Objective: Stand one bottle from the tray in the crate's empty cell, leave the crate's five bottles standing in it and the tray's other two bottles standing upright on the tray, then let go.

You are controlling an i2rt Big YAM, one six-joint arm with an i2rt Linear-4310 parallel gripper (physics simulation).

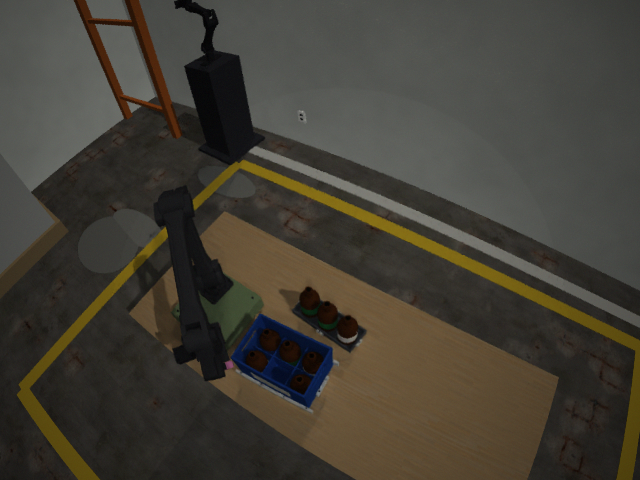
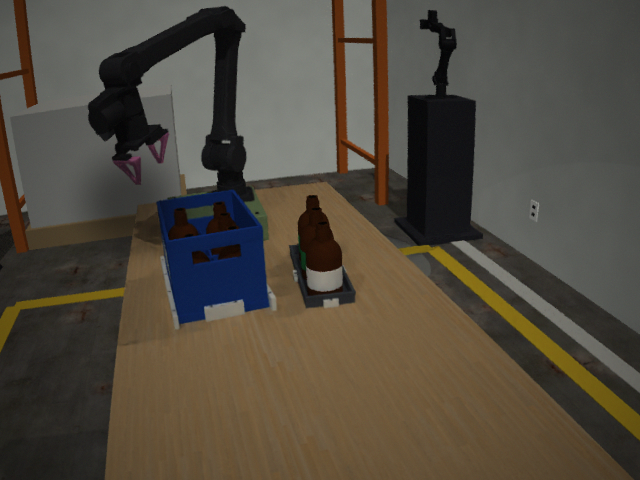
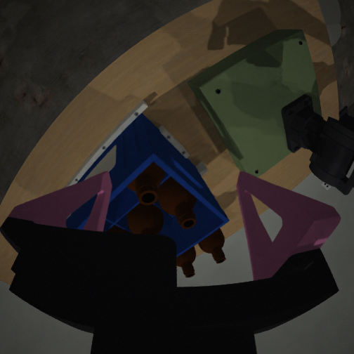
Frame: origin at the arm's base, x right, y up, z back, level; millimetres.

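Seen in the pictures: gripper, fingertip midpoint: [image 2: 149,173]; arm's base, origin of the base link: [image 1: 216,288].
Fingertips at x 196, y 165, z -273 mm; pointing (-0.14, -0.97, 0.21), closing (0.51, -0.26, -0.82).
Pixels of each thing's top centre, then the offset from my fingertips to it. "*": a spot on its surface instead. Level surfaces: height alone.
- blue crate, middle of its top: [image 2: 203,212] [image 1: 280,353] dy -65, dx -120, dz -133 mm
- dark tray, surface spot: [image 2: 345,296] * dy -223, dx -384, dz -283 mm
- table, its level: dy -240 mm
A blue crate [image 1: 321,383] [image 2: 217,284] [image 3: 150,163] stands on the table with five brown bottles upright in its cells. Its empty cell [image 1: 278,372] is the middle one of the row farther from the tray. A dark tray [image 1: 355,345] [image 2: 345,296] beside the crate holds three upright bottles in a row: a white-labelled one [image 1: 347,329] [image 2: 324,260] at the end away from the arm's base, a green-labelled one [image 1: 327,315] in the middle, and another green-labelled one [image 1: 309,300] at the other end. My gripper [image 2: 149,173] [image 3: 173,178] is open and empty, above and beside the crate's arm-base end.
The arm's green base plate [image 1: 237,310] [image 3: 255,100] is close to the crate's end. White brackets [image 2: 224,310] line the crate's foot. The crate walls rise around its bottles. A black pedestal [image 1: 219,103] [image 2: 440,165] with a small arm stands beyond the table [image 1: 439,382].
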